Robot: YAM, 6 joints.
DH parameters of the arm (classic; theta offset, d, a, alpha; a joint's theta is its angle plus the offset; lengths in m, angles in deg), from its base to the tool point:
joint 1: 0 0.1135 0.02 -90
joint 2: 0 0 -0.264 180
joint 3: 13.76 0 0.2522 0
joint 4: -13.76 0 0.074 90
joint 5: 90 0 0 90
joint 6: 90 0.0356 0 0
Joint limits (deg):
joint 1: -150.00..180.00
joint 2: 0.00..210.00
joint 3: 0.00..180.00
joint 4: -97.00..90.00
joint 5: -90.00..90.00
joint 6: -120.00..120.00
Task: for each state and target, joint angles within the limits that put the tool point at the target. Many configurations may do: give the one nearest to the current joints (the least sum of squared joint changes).
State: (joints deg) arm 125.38 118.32 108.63 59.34 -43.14 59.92
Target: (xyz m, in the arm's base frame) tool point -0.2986 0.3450 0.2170
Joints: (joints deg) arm 127.56 119.72 71.60 57.88 -47.95 59.92
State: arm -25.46 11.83 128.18 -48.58 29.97 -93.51
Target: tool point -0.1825 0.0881 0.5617
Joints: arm -30.56 29.85 121.72 -47.28 28.41 -93.51
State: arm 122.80 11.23 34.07 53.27 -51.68 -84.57
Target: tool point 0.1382 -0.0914 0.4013
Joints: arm 156.50 0.00 43.22 83.35 -53.74 -84.57
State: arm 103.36 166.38 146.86 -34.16 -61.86 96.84
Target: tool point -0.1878 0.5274 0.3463
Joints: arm 106.45 148.19 161.28 -25.82 -59.84 96.84
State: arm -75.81 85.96 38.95 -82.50 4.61 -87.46
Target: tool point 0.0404 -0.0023 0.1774
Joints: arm -27.78 46.17 24.68 -97.00 -28.15 -87.46
